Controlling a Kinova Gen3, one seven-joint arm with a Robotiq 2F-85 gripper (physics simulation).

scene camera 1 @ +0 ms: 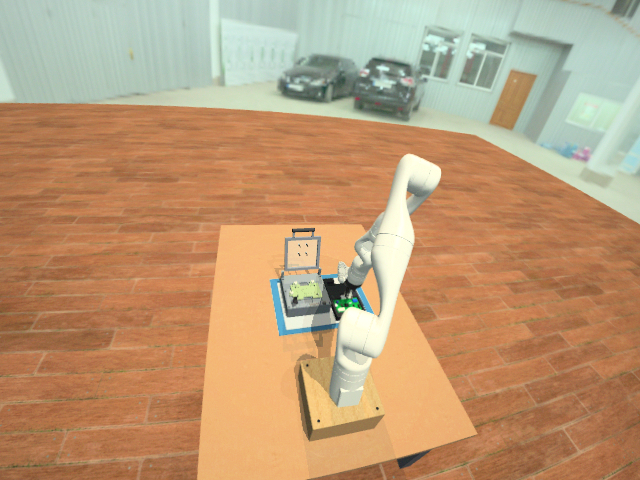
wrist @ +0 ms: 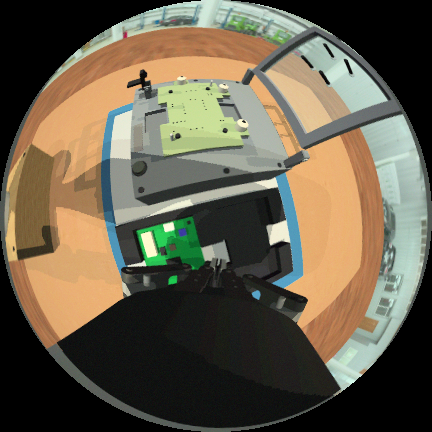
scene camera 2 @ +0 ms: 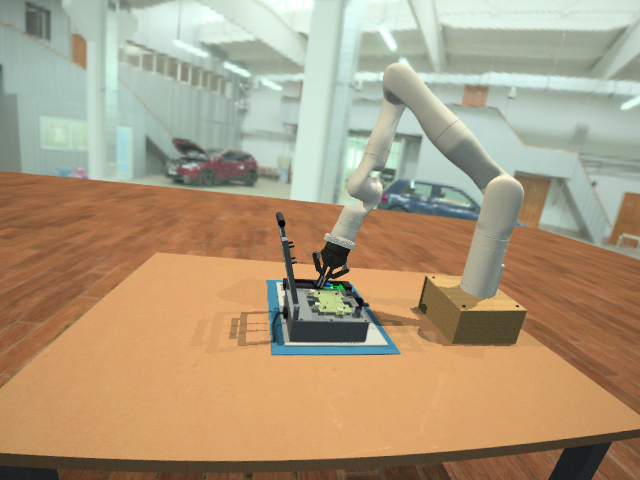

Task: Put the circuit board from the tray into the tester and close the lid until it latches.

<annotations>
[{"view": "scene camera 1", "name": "tester lid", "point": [301,253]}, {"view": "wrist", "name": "my gripper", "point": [217,265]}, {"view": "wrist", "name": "green circuit board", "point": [176,241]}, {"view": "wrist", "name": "tester lid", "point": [321,97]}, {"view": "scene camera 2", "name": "my gripper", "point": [319,286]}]
</annotations>
